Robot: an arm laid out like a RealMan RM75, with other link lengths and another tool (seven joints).
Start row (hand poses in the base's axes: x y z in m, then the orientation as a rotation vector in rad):
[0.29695, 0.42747, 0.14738, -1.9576, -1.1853, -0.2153]
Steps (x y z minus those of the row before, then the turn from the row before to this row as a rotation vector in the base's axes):
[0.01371, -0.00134, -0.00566, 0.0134, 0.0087, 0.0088]
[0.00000, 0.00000, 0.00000, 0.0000, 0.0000, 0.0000]
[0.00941, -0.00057, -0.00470, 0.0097, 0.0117, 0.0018]
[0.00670, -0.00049, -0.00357, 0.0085, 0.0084, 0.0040]
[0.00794, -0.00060, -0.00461, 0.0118, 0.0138, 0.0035]
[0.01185, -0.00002, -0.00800, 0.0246, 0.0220, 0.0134]
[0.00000, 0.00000, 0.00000, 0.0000, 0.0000, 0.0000]
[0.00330, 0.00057, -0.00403, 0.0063, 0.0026, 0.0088]
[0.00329, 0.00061, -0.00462, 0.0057, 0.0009, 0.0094]
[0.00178, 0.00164, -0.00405, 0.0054, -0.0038, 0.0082]
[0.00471, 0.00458, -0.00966, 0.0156, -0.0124, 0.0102]
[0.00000, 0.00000, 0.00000, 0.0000, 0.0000, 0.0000]
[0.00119, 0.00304, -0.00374, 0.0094, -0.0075, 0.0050]
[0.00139, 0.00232, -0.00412, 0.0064, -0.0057, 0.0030]
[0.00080, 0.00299, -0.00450, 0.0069, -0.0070, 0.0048]
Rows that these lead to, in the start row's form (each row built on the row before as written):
[0.31066, 0.42613, 0.14172, -1.9395, -1.1838, -0.2094]
[0.31066, 0.42613, 0.14172, -1.9395, -1.1838, -0.2094]
[0.32007, 0.42556, 0.13702, -1.9287, -1.1748, -0.2022]
[0.32677, 0.42507, 0.13345, -1.9179, -1.1704, -0.1965]
[0.33471, 0.42447, 0.12884, -1.9040, -1.1610, -0.1876]
[0.34656, 0.42445, 0.12084, -1.8719, -1.1515, -0.1725]
[0.34656, 0.42445, 0.12084, -1.8719, -1.1515, -0.1725]
[0.34986, 0.42502, 0.11681, -1.8608, -1.1560, -0.1685]
[0.35315, 0.42563, 0.11219, -1.8500, -1.1623, -0.1655]
[0.35493, 0.42727, 0.10814, -1.8407, -1.1708, -0.1674]
[0.35964, 0.43185, 0.09848, -1.8222, -1.1841, -0.1819]
[0.35964, 0.43185, 0.09848, -1.8222, -1.1841, -0.1819]
[0.36083, 0.43489, 0.09474, -1.8117, -1.1911, -0.1913]
[0.36222, 0.43721, 0.09062, -1.8048, -1.1959, -0.1985]
[0.36302, 0.44020, 0.08612, -1.7965, -1.2030, -0.2061]

